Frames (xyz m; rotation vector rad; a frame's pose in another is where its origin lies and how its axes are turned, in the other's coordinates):
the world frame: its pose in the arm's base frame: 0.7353 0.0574 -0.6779 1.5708 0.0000 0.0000
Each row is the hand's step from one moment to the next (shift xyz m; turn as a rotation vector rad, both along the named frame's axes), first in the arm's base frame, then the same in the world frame.
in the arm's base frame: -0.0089 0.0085 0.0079 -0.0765 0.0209 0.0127
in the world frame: -0.0089 0.0079 -0.0085 -0.0765 0.0127 -0.0209
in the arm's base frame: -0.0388 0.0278 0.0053 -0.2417 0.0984 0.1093
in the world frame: -0.0388 0.0053 -0.0278 -0.2417 0.1093 -0.0984
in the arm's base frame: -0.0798 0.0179 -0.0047 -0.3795 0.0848 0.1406
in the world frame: -0.0798 -0.0047 -0.0179 -0.3795 0.1406 -0.0848
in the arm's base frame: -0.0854 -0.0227 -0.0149 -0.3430 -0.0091 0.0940
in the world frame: -0.0854 -0.0149 0.0227 -0.3430 0.0940 0.0091
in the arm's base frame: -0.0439 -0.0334 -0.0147 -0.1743 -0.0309 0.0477
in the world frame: -0.0439 -0.0147 0.0334 -0.1743 0.0477 0.0309
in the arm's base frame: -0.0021 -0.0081 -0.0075 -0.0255 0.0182 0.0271
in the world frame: -0.0021 -0.0075 0.0081 -0.0255 0.0271 -0.0182
